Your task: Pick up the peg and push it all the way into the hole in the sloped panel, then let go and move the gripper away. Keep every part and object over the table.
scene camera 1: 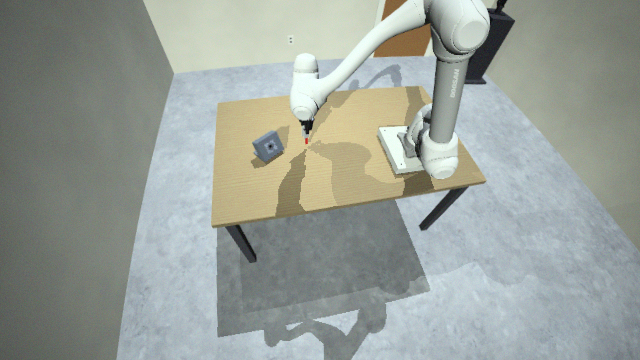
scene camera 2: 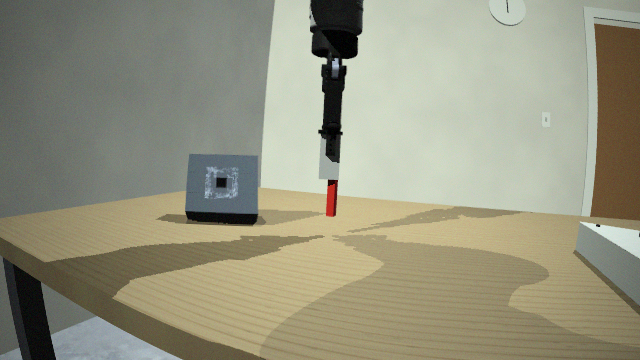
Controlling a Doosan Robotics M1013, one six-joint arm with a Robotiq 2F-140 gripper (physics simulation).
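Frame: origin at the arm's base, x ahead, y left, z up, level; millimetres.
Where they show: gripper, between the fingertips: [scene camera 1: 305, 136] [scene camera 2: 328, 178]; arm's base, origin of its link: [scene camera 1: 415, 145].
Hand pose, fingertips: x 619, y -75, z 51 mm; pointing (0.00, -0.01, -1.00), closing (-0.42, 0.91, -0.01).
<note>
Things, the pixels of their top centre, and the offset from my fingertips. "*": a spot on its surface instead. Level surfaces: height alone.
- red peg, centre of its top: [scene camera 2: 333, 164] [scene camera 1: 306, 132] 7 mm back, 3 mm right, 22 mm up
- blue-grey sloped panel, centre of its top: [scene camera 2: 222, 154] [scene camera 1: 266, 137] 202 mm ahead, 12 mm left, 28 mm up
- dark square hole, a spot on its surface: [scene camera 2: 221, 182] [scene camera 1: 268, 144] * 195 mm ahead, 21 mm left, 22 mm down
- wooden table, height of its surface: 89 mm down
The red peg [scene camera 1: 306, 141] [scene camera 2: 331, 199] is upright, its lower part showing below the fingertips, and its bottom end is a little above the table top. My gripper [scene camera 1: 306, 134] [scene camera 2: 329, 170] points straight down and is shut on the peg; the fingers hide the peg's upper part. The blue-grey sloped panel [scene camera 1: 261, 142] [scene camera 2: 196, 192] stands on the table, to the left of the peg in both views. Its face is tilted back, with a dark square hole [scene camera 1: 271, 146] [scene camera 2: 221, 182] near the middle, inside a pale square marking. The hole looks empty.
The wooden table [scene camera 1: 240, 200] [scene camera 2: 425, 320] carries the panel and the white robot base plate [scene camera 1: 391, 145] [scene camera 2: 610, 265] at the right. The arm [scene camera 1: 370, 47] reaches over the table from the right. Arm shadows fall across the table top.
</note>
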